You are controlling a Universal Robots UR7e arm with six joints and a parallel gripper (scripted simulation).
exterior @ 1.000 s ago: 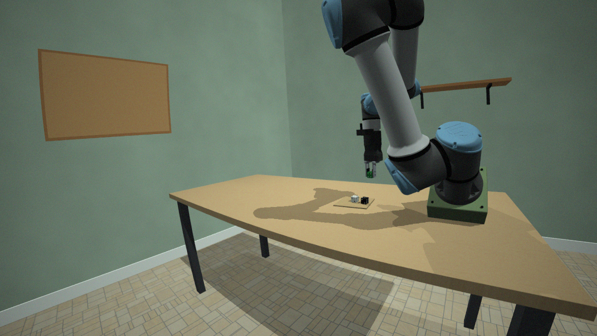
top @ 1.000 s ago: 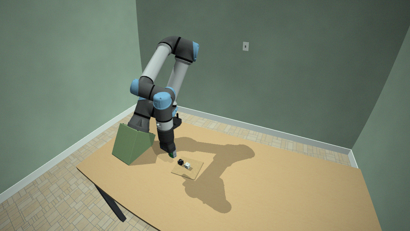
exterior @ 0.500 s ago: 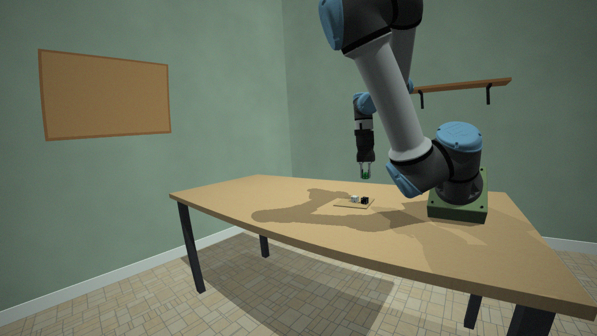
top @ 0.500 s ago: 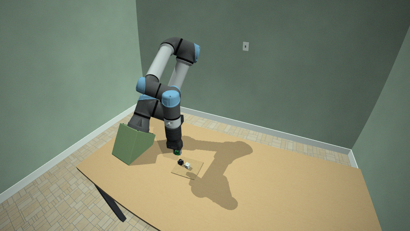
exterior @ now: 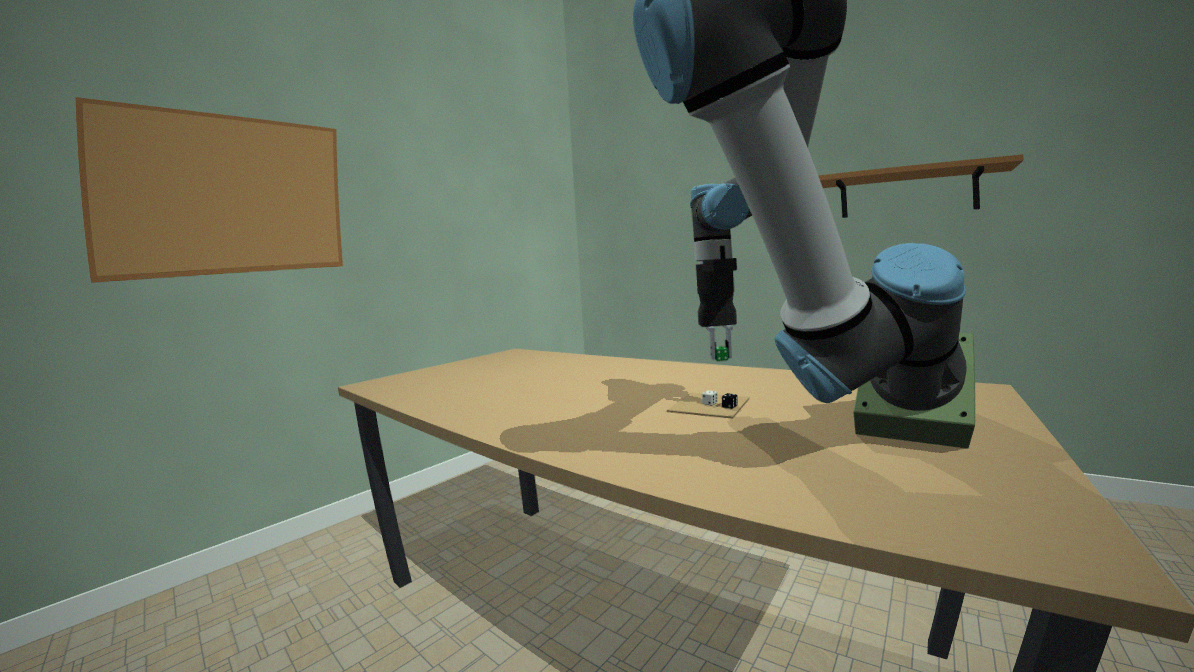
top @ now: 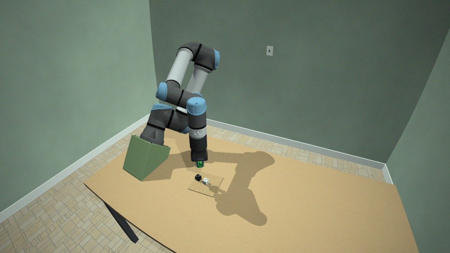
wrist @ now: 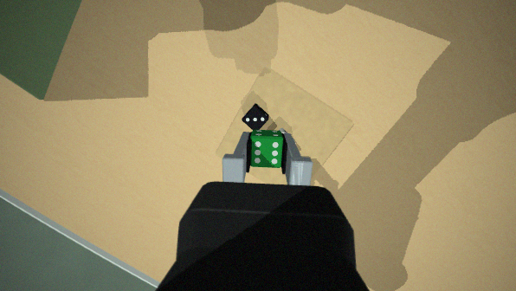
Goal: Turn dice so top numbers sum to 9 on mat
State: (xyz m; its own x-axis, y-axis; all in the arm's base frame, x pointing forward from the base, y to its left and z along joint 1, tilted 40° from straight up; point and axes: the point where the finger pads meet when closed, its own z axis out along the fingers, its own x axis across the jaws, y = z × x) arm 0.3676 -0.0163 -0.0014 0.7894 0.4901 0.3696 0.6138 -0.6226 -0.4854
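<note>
Now: the black die 20 mm behind my hand, 10 mm to the right of it and 110 mm below it. The rest, counted from my hand: white die: 30 mm ahead, 10 mm to the right, 110 mm below; then green die: 10 mm below; then tan mat: 30 mm ahead, 10 mm to the right, 120 mm below.
</note>
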